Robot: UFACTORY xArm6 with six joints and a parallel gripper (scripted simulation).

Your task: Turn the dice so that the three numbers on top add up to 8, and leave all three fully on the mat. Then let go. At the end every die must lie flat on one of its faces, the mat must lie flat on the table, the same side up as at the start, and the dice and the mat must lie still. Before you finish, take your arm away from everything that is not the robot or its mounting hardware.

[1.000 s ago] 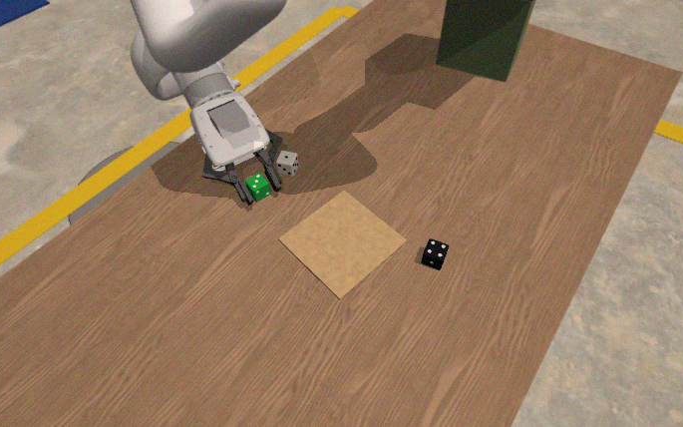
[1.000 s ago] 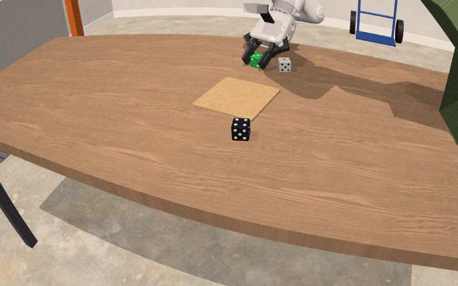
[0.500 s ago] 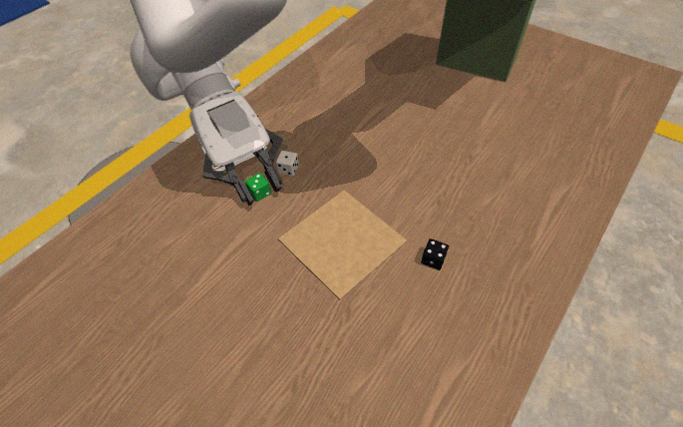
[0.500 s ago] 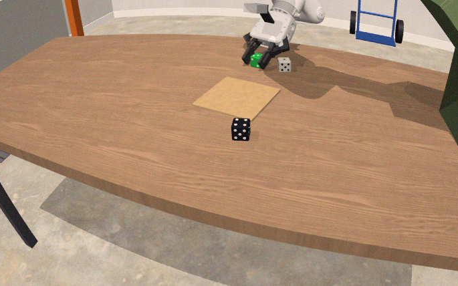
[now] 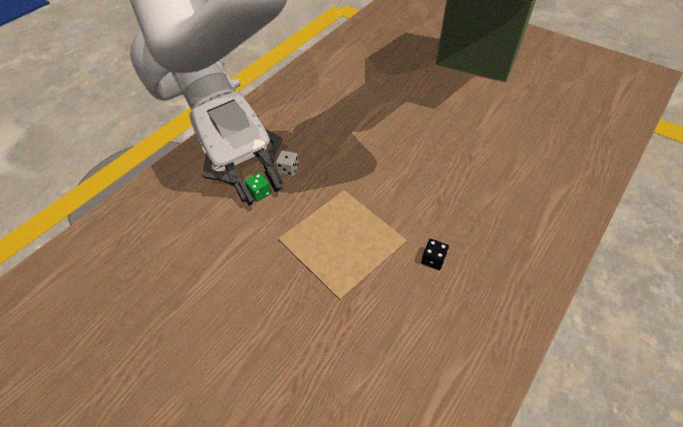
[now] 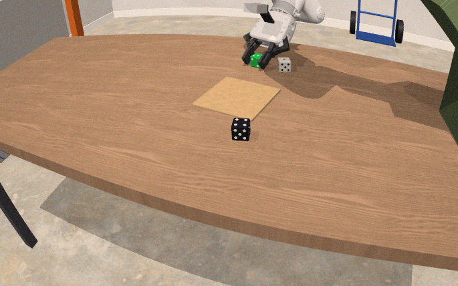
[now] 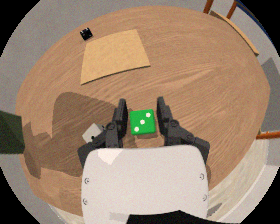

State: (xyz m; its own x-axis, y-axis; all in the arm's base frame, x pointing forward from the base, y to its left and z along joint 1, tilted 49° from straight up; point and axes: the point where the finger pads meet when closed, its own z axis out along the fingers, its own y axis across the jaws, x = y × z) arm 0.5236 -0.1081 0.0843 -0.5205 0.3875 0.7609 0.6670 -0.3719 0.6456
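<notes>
The green die lies 1 cm to the right of my hand and 1 cm below it. From my hand the other things lie so: tan mat: 3 cm behind, 16 cm to the left, 2 cm below; then white die: 7 cm behind, 1 cm to the right, 1 cm below; then black die: 10 cm behind, 28 cm to the left, 1 cm below.
</notes>
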